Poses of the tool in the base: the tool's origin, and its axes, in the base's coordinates. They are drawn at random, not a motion.
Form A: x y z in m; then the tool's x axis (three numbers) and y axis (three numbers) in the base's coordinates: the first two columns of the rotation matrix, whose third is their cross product.
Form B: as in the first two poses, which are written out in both.
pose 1, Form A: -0.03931 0.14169 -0.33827 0.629 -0.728 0.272 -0.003 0.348 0.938
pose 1, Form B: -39.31 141.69 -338.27 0.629 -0.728 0.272 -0.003 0.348 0.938
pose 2, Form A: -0.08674 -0.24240 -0.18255 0.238 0.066 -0.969 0.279 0.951 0.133
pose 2, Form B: -86.74 -242.40 -182.55 0.238 0.066 -0.969 0.279 0.951 0.133
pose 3, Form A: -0.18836 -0.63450 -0.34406 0.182 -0.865 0.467 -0.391 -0.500 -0.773
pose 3, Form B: -188.36 -634.50 -344.06 0.182 -0.865 0.467 -0.391 -0.500 -0.773
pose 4, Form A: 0.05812 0.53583 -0.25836 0.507 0.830 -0.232 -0.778 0.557 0.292
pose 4, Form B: 58.12 535.83 -258.36 0.507 0.830 -0.232 -0.778 0.557 0.292
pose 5, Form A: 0.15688 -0.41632 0.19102 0.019 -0.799 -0.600 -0.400 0.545 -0.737
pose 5, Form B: 156.88 -416.32 191.02 0.019 -0.799 -0.600 -0.400 0.545 -0.737
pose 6, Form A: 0.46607 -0.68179 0.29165 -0.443 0.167 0.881 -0.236 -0.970 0.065
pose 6, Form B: 466.07 -681.79 291.65 -0.443 0.167 0.881 -0.236 -0.970 0.065
